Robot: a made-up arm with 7 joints.
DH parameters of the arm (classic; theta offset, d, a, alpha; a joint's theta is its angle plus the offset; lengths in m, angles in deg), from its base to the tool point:
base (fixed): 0 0 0 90
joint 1: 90 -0.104 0 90
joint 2: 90 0 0 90
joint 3: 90 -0.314 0 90
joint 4: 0 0 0 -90
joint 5: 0 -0.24 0 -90
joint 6: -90 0 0 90
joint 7: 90 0 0 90
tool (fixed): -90 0 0 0
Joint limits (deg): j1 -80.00..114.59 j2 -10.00..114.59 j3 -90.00..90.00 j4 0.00..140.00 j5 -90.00..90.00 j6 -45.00..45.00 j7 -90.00..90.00
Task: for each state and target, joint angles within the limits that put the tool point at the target. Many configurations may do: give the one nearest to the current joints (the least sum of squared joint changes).
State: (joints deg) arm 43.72 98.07 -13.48 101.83 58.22 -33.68 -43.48
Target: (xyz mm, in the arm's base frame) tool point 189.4 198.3 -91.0
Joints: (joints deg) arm 23.44 66.53 -38.17 133.19 58.22 -33.68 -43.48
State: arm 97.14 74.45 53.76 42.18 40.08 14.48 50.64
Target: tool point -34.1 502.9 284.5
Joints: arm 41.80 106.62 34.05 55.66 40.08 14.48 50.64
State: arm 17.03 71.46 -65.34 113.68 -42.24 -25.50 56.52
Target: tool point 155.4 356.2 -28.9
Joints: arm 30.29 108.51 -56.11 116.65 -42.24 -25.50 56.52
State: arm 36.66 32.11 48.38 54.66 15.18 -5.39 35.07
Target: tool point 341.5 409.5 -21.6
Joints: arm 55.04 27.52 37.36 68.91 15.18 -5.39 35.07
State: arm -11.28 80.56 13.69 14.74 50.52 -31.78 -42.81
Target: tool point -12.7 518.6 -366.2
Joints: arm -5.67 48.06 12.22 5.75 50.52 -31.78 -42.81
